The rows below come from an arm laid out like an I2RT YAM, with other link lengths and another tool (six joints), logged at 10 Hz.
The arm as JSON. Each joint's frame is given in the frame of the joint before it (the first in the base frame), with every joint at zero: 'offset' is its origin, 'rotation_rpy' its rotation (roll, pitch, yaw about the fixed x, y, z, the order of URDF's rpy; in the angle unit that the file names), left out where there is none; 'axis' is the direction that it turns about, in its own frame. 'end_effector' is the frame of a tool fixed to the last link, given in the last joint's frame.
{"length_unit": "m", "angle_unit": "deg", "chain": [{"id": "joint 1", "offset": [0.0, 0.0, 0.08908], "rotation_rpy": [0.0, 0.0, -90.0], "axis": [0.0, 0.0, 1.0]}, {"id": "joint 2", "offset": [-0.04, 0.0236, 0.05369], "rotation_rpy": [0.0, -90.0, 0.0], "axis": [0.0, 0.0, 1.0]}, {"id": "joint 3", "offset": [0.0, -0.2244, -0.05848], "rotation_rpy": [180.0, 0.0, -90.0], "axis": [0.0, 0.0, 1.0]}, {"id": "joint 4", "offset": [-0.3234, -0.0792, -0.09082], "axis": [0.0, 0.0, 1.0]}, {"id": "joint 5", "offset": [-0.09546, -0.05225, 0.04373], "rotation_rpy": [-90.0, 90.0, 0.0], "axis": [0.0, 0.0, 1.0]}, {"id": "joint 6", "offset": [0.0, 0.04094, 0.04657], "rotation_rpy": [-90.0, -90.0, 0.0], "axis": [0.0, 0.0, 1.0]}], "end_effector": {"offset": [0.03, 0.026, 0.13], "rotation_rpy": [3.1, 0.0, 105.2]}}
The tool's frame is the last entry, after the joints.
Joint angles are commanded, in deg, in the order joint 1, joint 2, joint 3, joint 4, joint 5, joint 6. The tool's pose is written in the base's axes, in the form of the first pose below.
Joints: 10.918 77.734 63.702 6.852 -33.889 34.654
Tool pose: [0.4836 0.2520 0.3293], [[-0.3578 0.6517 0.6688], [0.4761 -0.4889 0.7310], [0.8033 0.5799 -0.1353]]
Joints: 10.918 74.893 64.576 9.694 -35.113 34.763
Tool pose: [0.4713 0.2522 0.3730], [[-0.4548 0.5946 0.6630], [0.4482 -0.4905 0.7473], [0.7696 0.6370 -0.0434]]
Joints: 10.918 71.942 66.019 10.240 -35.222 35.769
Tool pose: [0.4573 0.2499 0.4141], [[-0.5105 0.5489 0.6619], [0.4255 -0.5077 0.7491], [0.7473 0.6640 0.0256]]
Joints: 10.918 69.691 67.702 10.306 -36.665 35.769
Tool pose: [0.4402 0.2496 0.4480], [[-0.5714 0.5146 0.6393], [0.4042 -0.5015 0.7649], [0.7142 0.6955 0.0785]]
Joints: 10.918 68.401 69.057 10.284 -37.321 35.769
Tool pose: [0.4290 0.2487 0.4704], [[-0.6077 0.4883 0.6263], [0.3928 -0.5006 0.7714], [0.6902 0.7148 0.1124]]
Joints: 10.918 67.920 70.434 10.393 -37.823 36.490
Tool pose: [0.4216 0.2484 0.4873], [[-0.6287 0.4759 0.6150], [0.3774 -0.5047 0.7764], [0.6799 0.7202 0.1377]]
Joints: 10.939 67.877 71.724 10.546 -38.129 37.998
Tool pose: [0.4168 0.2484 0.5006], [[-0.6366 0.4770 0.6060], [0.3569 -0.5144 0.7798], [0.6836 0.7127 0.1572]]
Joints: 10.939 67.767 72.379 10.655 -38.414 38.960
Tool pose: [0.4133 0.2484 0.5082], [[-0.6412 0.4794 0.5992], [0.3433 -0.5191 0.7827], [0.6862 0.7076 0.1683]]
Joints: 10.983 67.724 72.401 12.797 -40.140 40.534
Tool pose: [0.4057 0.2507 0.5158], [[-0.6655 0.4847 0.5676], [0.3093 -0.5131 0.8007], [0.6793 0.7084 0.1915]]
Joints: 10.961 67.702 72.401 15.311 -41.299 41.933
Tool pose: [0.3994 0.2516 0.5242], [[-0.6901 0.4791 0.5424], [0.2816 -0.5127 0.8111], [0.6667 0.7125 0.2189]]
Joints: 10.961 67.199 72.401 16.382 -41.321 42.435
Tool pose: [0.3946 0.2507 0.5316], [[-0.7042 0.4661 0.5357], [0.2731 -0.5186 0.8102], [0.6554 0.7168 0.2379]]
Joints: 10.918 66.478 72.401 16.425 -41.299 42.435
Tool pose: [0.3899 0.2494 0.5369], [[-0.7124 0.4561 0.5334], [0.2722 -0.5210 0.8090], [0.6469 0.7215 0.2470]]
